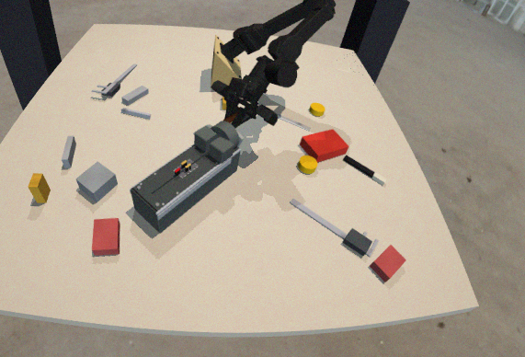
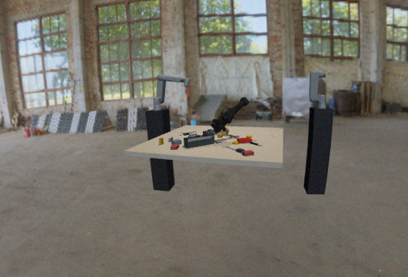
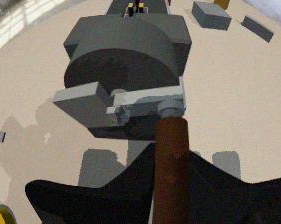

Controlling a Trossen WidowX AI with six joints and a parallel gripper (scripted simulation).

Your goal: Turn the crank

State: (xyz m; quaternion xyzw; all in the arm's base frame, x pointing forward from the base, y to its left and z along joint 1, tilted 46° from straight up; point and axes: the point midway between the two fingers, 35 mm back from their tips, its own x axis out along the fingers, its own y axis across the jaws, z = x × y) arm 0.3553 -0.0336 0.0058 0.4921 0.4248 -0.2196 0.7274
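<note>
The crank lies 30 mm above my gripper tip, 10 mm to the left of it and 10 mm ahead of it. The rest, counted from my gripper tip: brown handle 30 mm above, 10 mm to the left, 10 mm behind; then grey bar 220 mm to the left, 130 mm behind, 70 mm below; then red pointer 150 mm ahead, 120 mm to the right, 10 mm above.
</note>
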